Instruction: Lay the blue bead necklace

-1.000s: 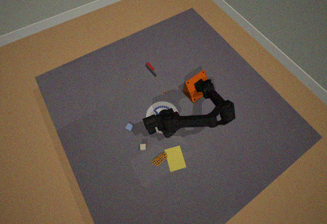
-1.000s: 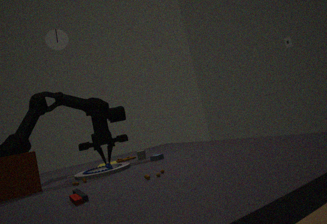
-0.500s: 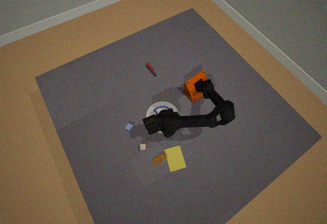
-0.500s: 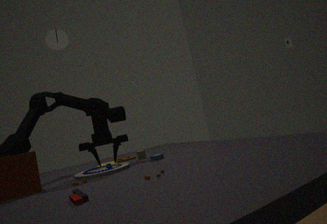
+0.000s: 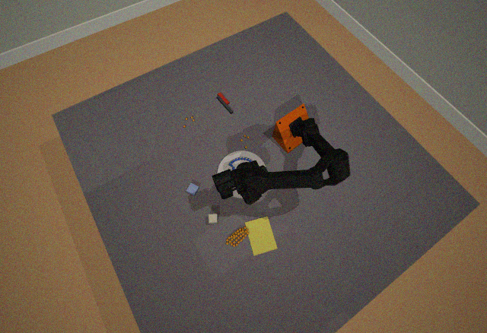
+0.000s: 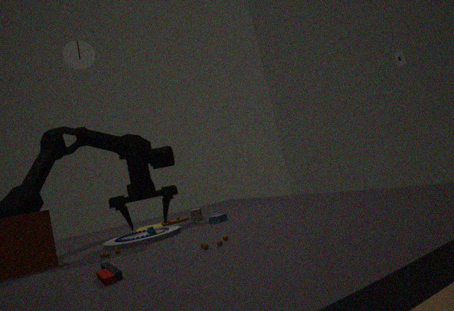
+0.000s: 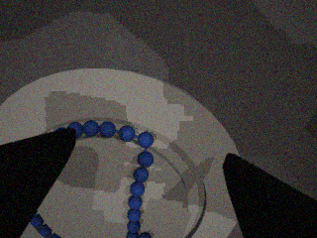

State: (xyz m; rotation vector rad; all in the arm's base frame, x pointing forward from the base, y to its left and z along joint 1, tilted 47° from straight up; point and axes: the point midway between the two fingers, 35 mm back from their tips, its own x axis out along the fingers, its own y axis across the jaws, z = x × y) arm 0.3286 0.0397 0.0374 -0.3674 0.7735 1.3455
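Now: the round white bead board 40 mm behind my gripper tip, 50 mm to the right of it and 10 mm below it. The rest, counted from my gripper tip: cream cube: 160 mm ahead, 20 mm to the left; yellow sheet: 60 mm ahead, 180 mm to the left, 20 mm below; light blue cube: 150 mm ahead, 120 mm to the right, 10 mm below.
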